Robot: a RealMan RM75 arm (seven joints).
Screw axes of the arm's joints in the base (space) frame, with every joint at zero. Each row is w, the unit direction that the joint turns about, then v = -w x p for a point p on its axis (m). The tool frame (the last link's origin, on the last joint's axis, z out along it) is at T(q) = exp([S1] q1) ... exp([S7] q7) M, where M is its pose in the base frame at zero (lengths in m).
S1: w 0 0 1 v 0.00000 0.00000 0.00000
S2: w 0 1 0 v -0.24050 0.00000 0.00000
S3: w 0 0 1 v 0.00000 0.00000 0.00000
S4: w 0 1 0 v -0.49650 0.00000 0.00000
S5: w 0 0 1 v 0.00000 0.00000 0.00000
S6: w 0 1 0 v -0.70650 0.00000 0.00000
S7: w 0 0 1 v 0.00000 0.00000 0.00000
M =
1 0 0 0.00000
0 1 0 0.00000
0 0 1 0.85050
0 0 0 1
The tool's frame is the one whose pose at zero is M.
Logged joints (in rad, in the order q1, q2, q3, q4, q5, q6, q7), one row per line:
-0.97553 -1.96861 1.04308 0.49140 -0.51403 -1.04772 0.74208
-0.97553 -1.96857 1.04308 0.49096 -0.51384 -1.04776 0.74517
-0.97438 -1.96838 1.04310 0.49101 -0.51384 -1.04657 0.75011
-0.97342 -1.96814 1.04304 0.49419 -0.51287 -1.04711 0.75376
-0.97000 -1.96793 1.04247 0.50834 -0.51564 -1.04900 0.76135
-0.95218 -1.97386 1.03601 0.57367 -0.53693 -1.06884 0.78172
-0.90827 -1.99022 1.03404 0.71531 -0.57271 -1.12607 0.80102
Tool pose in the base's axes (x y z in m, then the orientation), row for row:
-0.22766 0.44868 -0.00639 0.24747 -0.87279 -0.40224 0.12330
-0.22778 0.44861 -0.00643 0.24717 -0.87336 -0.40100 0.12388
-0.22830 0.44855 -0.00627 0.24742 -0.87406 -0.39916 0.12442
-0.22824 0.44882 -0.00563 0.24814 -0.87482 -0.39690 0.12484
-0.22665 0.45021 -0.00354 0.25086 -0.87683 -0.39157 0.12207
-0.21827 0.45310 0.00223 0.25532 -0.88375 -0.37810 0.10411
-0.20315 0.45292 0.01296 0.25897 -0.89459 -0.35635 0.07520
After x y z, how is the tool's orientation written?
As a quaternion, w x y z.
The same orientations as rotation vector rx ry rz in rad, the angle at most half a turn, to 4 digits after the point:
-2.3794 -1.0966 0.3361
-2.3814 -1.0934 0.3378
-2.3830 -1.0882 0.3392
-2.3842 -1.0817 0.3402
-2.3863 -1.0657 0.3322
-2.3996 -1.0266 0.2827
-2.4245 -0.9658 0.2038

